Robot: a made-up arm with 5 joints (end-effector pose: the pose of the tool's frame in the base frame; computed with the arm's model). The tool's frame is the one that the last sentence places. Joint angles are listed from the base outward.
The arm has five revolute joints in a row. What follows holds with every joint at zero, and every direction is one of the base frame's. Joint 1 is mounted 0.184 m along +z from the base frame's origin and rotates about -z. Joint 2 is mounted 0.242 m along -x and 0.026 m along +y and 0.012 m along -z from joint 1 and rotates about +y. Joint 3 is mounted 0.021 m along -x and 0.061 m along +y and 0.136 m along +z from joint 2 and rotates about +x. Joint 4 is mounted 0.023 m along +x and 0.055 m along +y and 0.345 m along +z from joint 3 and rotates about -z. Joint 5 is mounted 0.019 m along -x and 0.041 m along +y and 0.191 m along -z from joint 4 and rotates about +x. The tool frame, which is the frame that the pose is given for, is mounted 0.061 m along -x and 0.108 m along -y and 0.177 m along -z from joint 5; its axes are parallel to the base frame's.
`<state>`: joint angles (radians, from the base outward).
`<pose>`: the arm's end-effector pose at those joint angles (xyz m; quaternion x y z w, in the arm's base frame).
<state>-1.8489 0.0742 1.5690 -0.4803 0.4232</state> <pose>-0.0496 -0.3317 0.3446 0.5824 0.5905 0.5271 0.1853</pose>
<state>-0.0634 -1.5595 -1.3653 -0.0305 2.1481</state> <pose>-0.1364 0.2971 0.0851 0.2933 -0.6302 0.2872 0.6590</pose>
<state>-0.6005 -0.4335 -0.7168 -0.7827 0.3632</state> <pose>-0.3071 -0.1439 0.2371 -0.2177 -0.0718 0.5471 0.8051</pose>
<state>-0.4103 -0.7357 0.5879 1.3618 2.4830</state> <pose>-0.3829 -0.0444 0.6325 -0.9379 0.3021 0.0945 0.1419</pose>
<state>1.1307 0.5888 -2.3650 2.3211 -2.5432</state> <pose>0.1286 0.3700 -0.0269 0.4344 -0.2622 0.5054 0.6980</pose>
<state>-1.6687 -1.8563 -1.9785 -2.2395 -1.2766</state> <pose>-0.2131 -0.2858 0.3500 -0.7816 -0.5566 0.2787 0.0393</pose>
